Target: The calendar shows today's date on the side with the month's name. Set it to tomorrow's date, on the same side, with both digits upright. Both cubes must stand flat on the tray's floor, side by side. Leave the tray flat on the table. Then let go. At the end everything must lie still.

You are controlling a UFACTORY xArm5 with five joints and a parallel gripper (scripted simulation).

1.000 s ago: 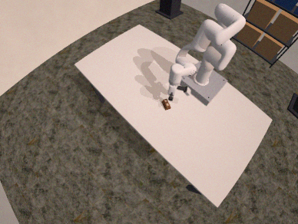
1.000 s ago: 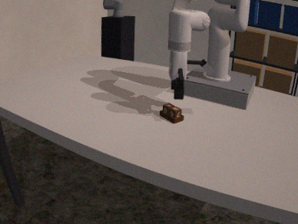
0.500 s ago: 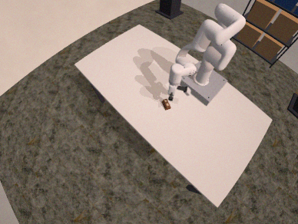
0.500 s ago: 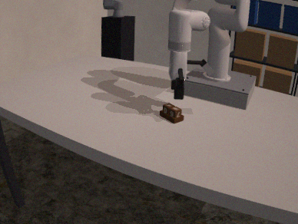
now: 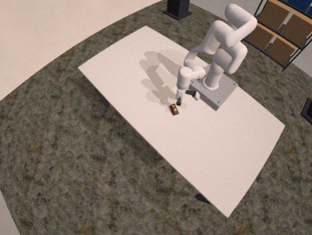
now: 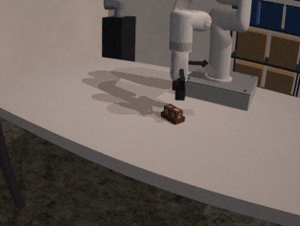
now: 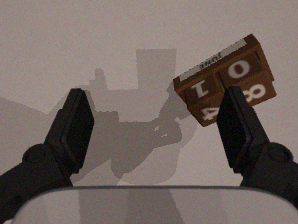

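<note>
The brown wooden cube lies 6 cm ahead of my hand and 5 cm below it. The rest, counted from my hand: tray (6 cm ahead, 1 cm to the left, 6 cm below).
</note>
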